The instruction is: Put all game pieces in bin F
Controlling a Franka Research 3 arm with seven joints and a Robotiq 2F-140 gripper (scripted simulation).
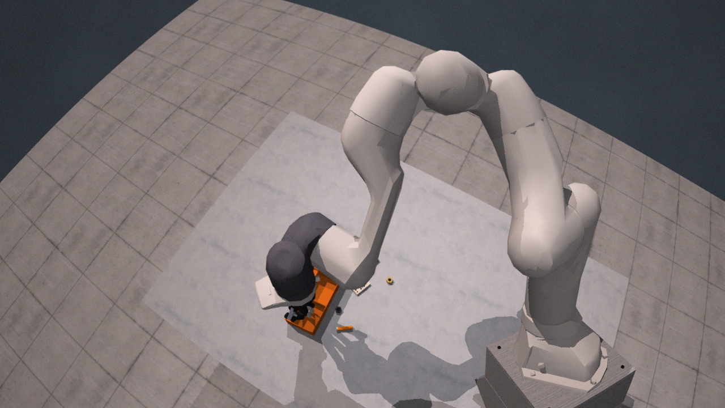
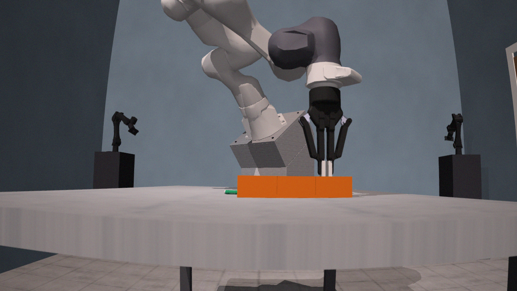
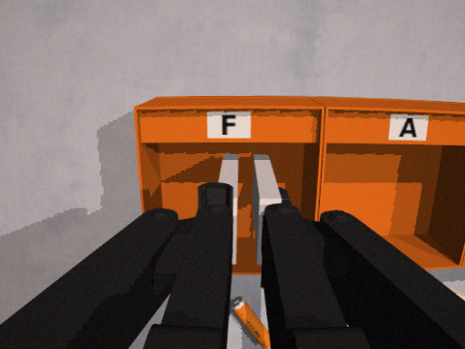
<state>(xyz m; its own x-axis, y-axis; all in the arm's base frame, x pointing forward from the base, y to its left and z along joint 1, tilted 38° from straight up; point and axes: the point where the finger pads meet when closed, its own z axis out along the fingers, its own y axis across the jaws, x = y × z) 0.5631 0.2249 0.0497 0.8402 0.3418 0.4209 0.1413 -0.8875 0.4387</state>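
My hand is 15 cm to the left of the white domino, 7 cm past it and 4 cm above it. From my hand the other things lie so: orange battery (10 cm behind, 4 cm below, 3 cm to the right); then black nut (6 cm to the right, 6 cm behind, 5 cm below); then orange bin (7 cm to the right, 3 cm below, 1 cm ahead).
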